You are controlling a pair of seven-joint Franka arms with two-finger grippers.
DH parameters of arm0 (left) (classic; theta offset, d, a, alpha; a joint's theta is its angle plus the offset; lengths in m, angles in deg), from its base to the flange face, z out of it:
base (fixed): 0 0 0 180
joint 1: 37.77 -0.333 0 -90
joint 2: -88.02 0 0 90
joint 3: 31.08 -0.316 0.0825 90
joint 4: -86.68 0 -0.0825 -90
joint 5: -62.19 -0.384 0 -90
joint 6: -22.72 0 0.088 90
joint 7: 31.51 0.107 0 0
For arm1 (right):
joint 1: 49.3 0.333 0 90
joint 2: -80.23 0 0 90
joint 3: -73.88 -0.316 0.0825 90
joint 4: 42.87 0 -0.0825 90
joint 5: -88.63 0.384 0 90
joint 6: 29.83 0 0.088 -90
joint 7: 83.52 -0.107 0 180
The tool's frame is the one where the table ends.
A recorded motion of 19 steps. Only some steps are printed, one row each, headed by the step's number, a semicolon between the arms.
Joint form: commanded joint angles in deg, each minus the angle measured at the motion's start. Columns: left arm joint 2, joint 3, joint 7, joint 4, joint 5, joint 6, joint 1; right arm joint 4, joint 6, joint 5, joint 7, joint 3, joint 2, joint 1.
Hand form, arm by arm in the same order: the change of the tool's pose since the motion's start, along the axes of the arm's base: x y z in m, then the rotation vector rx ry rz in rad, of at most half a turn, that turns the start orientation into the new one. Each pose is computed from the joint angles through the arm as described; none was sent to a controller.
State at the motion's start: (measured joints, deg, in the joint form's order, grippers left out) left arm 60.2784 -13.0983 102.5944 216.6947 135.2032 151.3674 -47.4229; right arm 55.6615 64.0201 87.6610 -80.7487 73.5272 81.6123 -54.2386
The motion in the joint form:
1: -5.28 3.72 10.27 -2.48 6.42 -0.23 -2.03; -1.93 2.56 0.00 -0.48 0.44 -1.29 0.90
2: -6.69 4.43 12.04 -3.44 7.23 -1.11 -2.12; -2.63 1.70 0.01 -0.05 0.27 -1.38 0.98
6: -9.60 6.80 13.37 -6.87 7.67 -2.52 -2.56; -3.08 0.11 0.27 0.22 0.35 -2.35 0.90
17: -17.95 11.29 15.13 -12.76 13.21 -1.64 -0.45; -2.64 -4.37 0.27 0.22 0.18 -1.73 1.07
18: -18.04 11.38 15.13 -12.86 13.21 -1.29 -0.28; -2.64 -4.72 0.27 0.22 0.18 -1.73 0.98
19: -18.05 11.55 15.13 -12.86 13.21 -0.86 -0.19; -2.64 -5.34 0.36 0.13 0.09 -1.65 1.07
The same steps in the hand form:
1: 0.0023 -0.0218 -0.0218 -0.1040 -0.0887 -0.0036; 0.0132 0.0035 0.0073 -0.0043 -0.0558 0.0004
2: 0.0035 -0.0305 -0.0261 -0.1372 -0.1027 -0.0150; 0.0129 0.0060 0.0110 -0.0034 -0.0514 0.0120
6: 0.0161 -0.0536 -0.0261 -0.2053 -0.1291 -0.0373; 0.0145 0.0047 0.0028 0.0039 -0.0149 0.0129
17: 0.0173 -0.1182 -0.0506 -0.3174 -0.0957 -0.0088; 0.0027 0.0087 -0.0009 0.0094 0.0599 0.0177
18: 0.0171 -0.1199 -0.0510 -0.3135 -0.0965 -0.0104; 0.0020 0.0079 -0.0014 0.0099 0.0660 0.0160
19: 0.0166 -0.1214 -0.0510 -0.3087 -0.0974 -0.0117; 0.0005 0.0099 -0.0014 0.0119 0.0753 0.0173

